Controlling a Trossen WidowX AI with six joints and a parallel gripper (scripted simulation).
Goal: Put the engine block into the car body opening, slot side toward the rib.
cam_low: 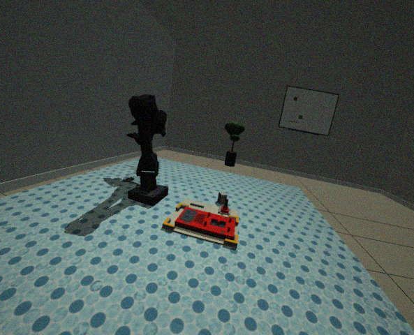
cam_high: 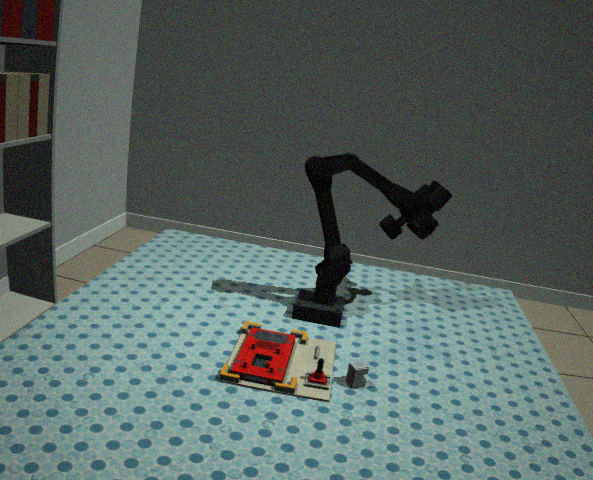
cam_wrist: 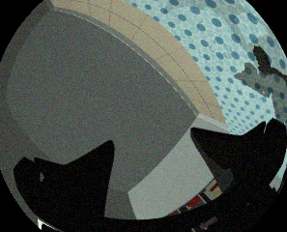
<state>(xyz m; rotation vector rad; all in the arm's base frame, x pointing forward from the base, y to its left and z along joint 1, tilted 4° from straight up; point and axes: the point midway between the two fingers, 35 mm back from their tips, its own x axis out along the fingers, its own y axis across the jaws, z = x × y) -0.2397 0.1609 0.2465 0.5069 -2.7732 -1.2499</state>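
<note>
The engine block is 60 cm ahead of my gripper tip, 1 cm to the left of it and 24 cm below it. The rest, counted from my gripper tip: cream base plate (59 cm ahead, 18 cm to the right, 25 cm below); then dark upright post (64 cm ahead, 8 cm to the right, 23 cm below).
</note>
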